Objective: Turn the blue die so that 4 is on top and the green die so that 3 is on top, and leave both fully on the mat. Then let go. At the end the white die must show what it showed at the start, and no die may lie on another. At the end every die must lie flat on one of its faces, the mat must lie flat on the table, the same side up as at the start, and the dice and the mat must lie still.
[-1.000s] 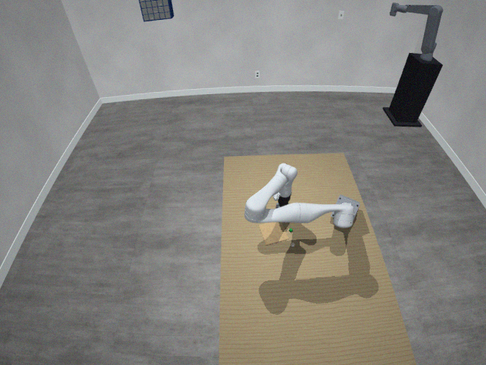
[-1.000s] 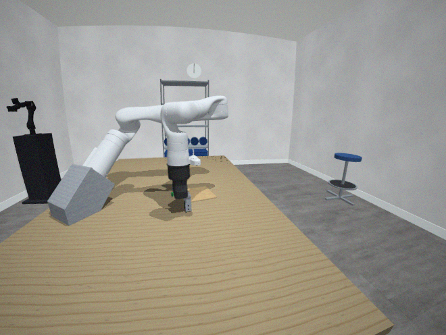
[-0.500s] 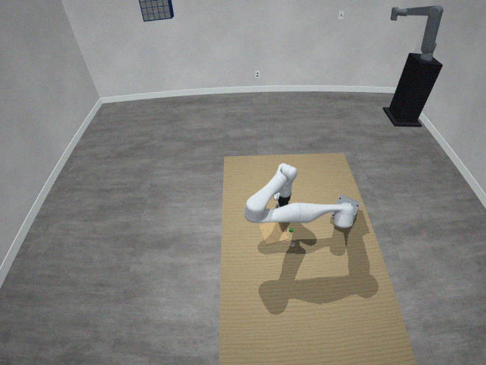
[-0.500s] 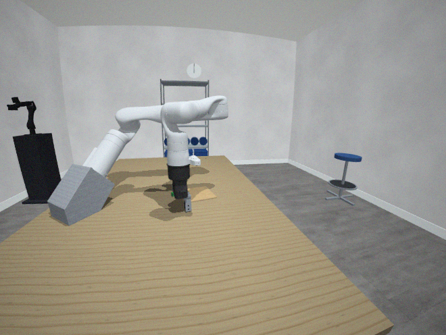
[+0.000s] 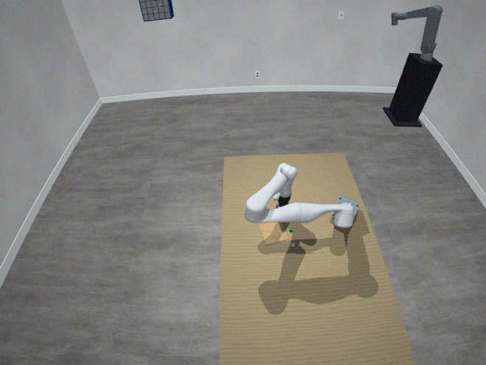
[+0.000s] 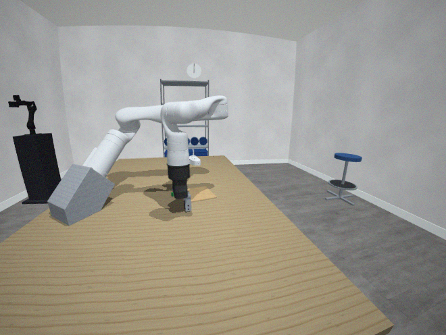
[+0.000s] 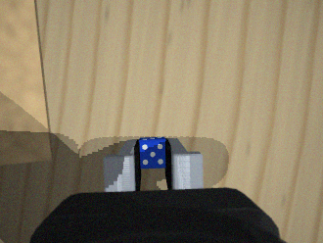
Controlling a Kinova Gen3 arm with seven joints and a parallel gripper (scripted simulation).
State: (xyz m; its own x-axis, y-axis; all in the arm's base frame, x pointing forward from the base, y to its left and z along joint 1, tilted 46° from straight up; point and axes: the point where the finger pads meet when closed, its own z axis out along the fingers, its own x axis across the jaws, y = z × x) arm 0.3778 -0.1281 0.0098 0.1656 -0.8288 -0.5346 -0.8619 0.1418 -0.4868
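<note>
Right now my hand is 140 mm to the right of the tan mat, 40 mm short of it and 20 mm above it. Also, from my hand: green die 140 mm to the left, 60 mm behind, 10 mm below; then blue die 10 mm below; then white die 240 mm to the left, 60 mm behind, 10 mm below.
</note>
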